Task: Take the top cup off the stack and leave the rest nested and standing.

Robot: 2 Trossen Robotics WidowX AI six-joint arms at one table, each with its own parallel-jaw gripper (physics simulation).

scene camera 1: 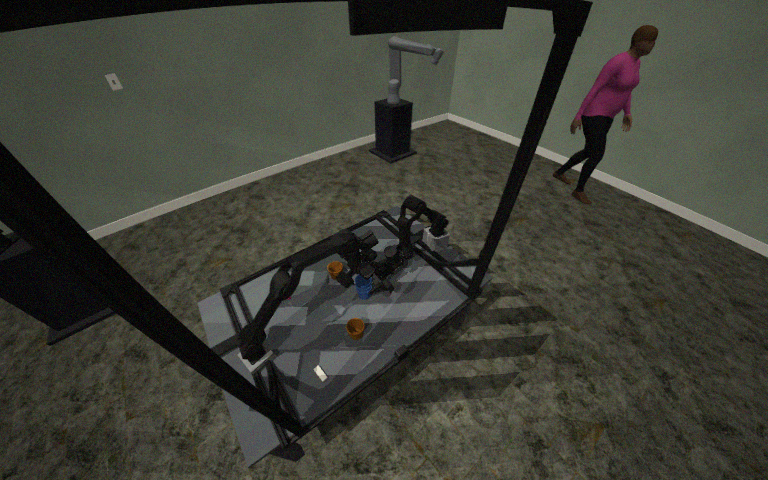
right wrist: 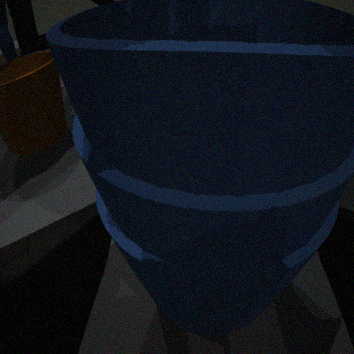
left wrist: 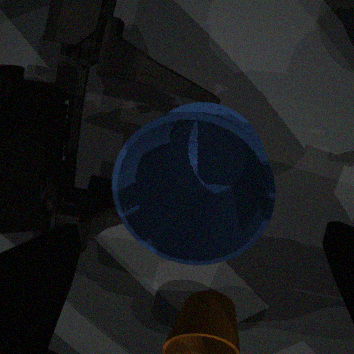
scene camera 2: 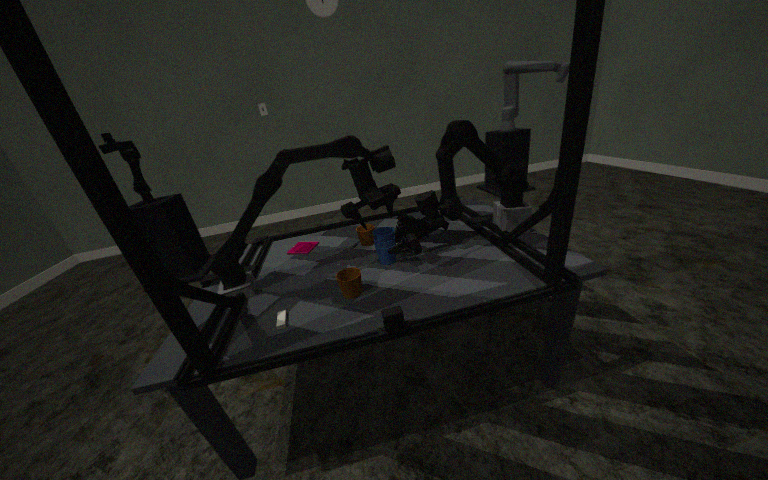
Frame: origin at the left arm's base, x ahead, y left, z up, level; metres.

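Seen in the pictures: left gripper, fingertip midpoint: (scene camera 1: 360,276) (left wrist: 205,237) (scene camera 2: 378,223); right gripper, fingertip midpoint: (scene camera 1: 364,288) (right wrist: 215,214) (left wrist: 202,154) (scene camera 2: 386,248); left arm's base, link origin: (scene camera 1: 255,353) (scene camera 2: 235,282); right arm's base, link origin: (scene camera 1: 436,231) (scene camera 2: 511,204).
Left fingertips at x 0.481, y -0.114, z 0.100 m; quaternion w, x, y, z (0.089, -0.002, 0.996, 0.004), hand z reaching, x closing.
Note:
Offsets run from my left fingertips to a thing's top centre. Level surfaces: height alone.
The stack of nested blue cups @(dz -0.029, dx +0.011, dy -0.006 m) (scene camera 1: 363,286) (scene camera 2: 384,245) (left wrist: 193,182) (right wrist: 211,158) stands on the table @(dz -0.142 m) (scene camera 1: 411,305) (scene camera 2: 454,286) near the middle back. In the right wrist view three rims show one above another, a little slanted. My right gripper (scene camera 1: 376,282) (scene camera 2: 402,242) (right wrist: 215,214) is shut on the stack from the side, low on its wall. My left gripper (scene camera 1: 359,268) (scene camera 2: 372,206) (left wrist: 205,237) is open and empty. It hangs above the stack, and its wrist view looks straight down into the top cup.
An orange cup @(dz -0.076, dx +0.005, dy +0.176 m) (scene camera 1: 334,269) (scene camera 2: 365,234) (left wrist: 201,323) (right wrist: 28,102) stands close behind the stack. A second orange cup @(dz -0.076, dx -0.153, dy -0.111 m) (scene camera 1: 355,329) (scene camera 2: 349,282) stands nearer the front. A pink card @(dz -0.134, dx -0.238, dy +0.314 m) (scene camera 2: 303,248) lies at the back left and a small white block @(dz -0.130, dx -0.359, dy -0.118 m) (scene camera 1: 320,372) (scene camera 2: 281,318) at the front left.

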